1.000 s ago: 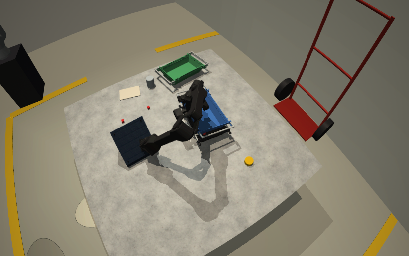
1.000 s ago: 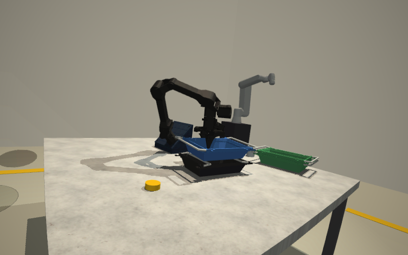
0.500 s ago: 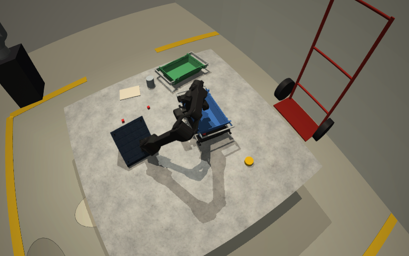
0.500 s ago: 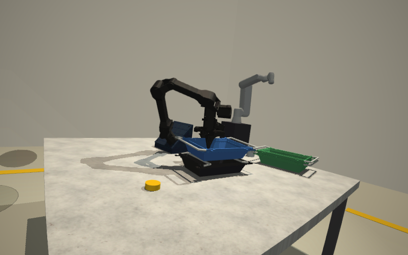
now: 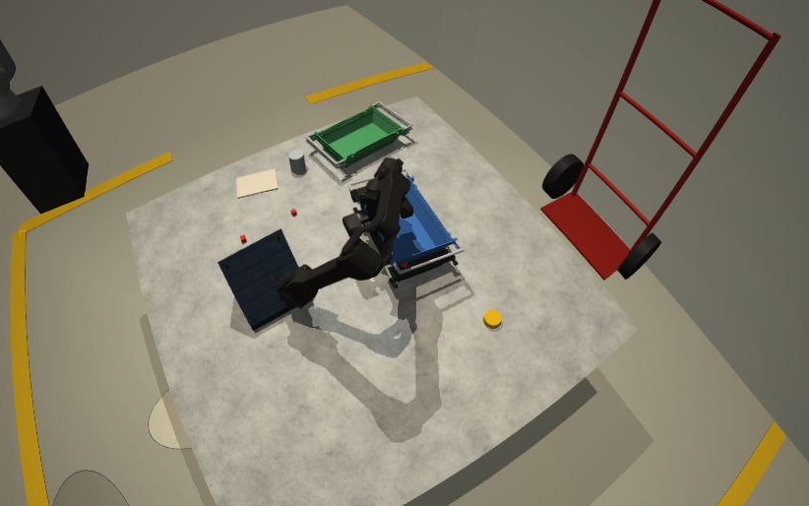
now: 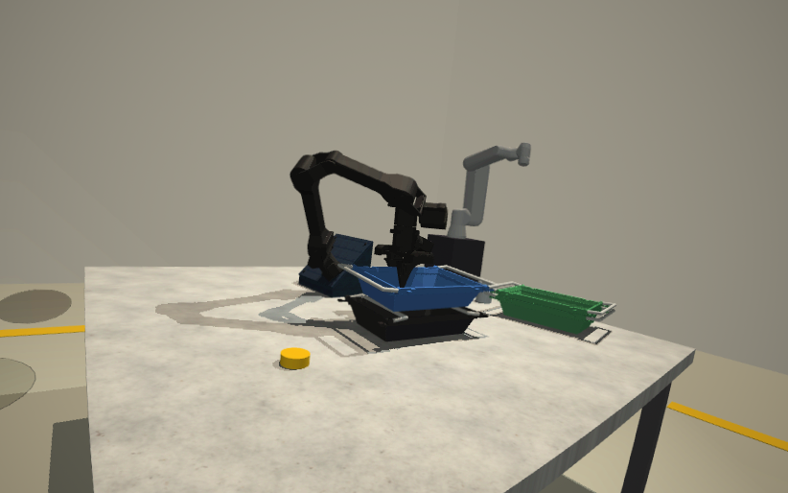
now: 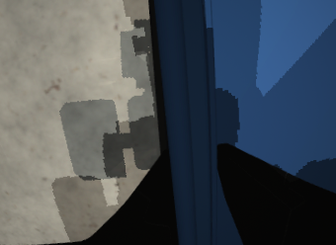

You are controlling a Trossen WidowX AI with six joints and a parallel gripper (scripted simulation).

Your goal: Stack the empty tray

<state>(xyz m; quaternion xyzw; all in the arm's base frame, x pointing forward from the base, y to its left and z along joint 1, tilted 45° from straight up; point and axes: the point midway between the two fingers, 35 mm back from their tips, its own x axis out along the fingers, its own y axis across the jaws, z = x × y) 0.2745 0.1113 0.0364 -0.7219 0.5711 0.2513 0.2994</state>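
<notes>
Right now the blue tray is 80 mm ahead of my gripper tip and 30 mm above it. The rest, counted from my gripper tip: beige card: 440 mm to the left, 290 mm behind, 80 mm below; then grey cylinder: 450 mm to the left, 130 mm behind, 50 mm below; then yellow disc: 340 mm to the right, 200 mm ahead, 80 mm below.
</notes>
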